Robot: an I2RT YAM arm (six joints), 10 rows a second.
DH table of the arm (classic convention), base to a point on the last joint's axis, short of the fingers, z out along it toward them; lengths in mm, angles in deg. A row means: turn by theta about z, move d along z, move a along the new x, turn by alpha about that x. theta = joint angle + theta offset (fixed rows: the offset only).
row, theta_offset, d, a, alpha
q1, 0, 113.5, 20, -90
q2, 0, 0, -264, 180
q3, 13.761, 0, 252.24, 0
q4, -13.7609, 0, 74, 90
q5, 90, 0, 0, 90
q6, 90, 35.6, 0, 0
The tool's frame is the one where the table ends.
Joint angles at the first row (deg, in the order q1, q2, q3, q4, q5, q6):
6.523, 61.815, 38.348, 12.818, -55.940, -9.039
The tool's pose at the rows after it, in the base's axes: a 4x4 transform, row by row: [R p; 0 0 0 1], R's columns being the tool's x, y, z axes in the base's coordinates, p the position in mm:
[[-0.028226 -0.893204 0.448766 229.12], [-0.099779 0.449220 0.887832 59.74], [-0.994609 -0.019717 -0.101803 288.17], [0 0 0 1]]
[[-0.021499 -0.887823 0.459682 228.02], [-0.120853 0.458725 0.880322 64.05], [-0.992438 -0.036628 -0.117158 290.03], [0 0 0 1]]
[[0.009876 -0.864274 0.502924 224.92], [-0.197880 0.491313 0.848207 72.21], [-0.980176 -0.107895 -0.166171 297.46], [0 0 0 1]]
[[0.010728 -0.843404 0.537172 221.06], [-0.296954 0.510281 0.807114 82.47], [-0.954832 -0.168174 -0.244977 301.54], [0 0 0 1]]
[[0.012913 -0.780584 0.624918 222.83], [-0.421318 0.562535 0.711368 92.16], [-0.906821 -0.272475 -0.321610 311.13], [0 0 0 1]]
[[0.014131 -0.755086 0.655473 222.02], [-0.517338 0.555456 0.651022 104.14], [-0.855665 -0.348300 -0.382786 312.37], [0 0 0 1]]
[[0.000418 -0.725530 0.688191 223.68], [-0.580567 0.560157 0.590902 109.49], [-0.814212 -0.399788 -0.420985 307.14], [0 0 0 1]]
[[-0.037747 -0.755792 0.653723 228.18], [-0.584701 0.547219 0.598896 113.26], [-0.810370 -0.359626 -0.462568 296.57], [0 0 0 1]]
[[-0.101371 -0.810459 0.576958 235.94], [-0.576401 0.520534 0.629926 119.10], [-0.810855 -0.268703 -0.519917 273.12], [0 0 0 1]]
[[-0.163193 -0.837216 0.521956 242.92], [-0.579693 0.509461 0.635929 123.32], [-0.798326 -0.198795 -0.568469 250.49], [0 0 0 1]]
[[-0.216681 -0.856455 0.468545 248.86], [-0.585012 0.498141 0.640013 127.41], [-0.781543 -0.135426 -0.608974 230.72], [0 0 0 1]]
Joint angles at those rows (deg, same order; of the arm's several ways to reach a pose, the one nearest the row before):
7.519, 61.279, 38.390, 12.605, -55.233, -9.613
8.785, 60.970, 39.075, 10.640, -53.110, -11.157
11.472, 60.021, 41.535, 4.386, -46.990, -16.689
14.901, 59.677, 44.216, -3.170, -39.929, -22.198
18.428, 60.598, 48.238, -9.109, -28.512, -27.357
22.171, 61.741, 50.313, -12.748, -20.826, -31.217
23.945, 62.764, 50.404, -13.493, -15.113, -33.352
24.165, 64.783, 50.191, -14.202, -16.189, -32.643
24.171, 68.584, 48.734, -13.690, -19.783, -30.980
24.170, 72.338, 47.348, -12.671, -21.498, -29.775
24.257, 76.055, 46.570, -11.941, -23.017, -28.867

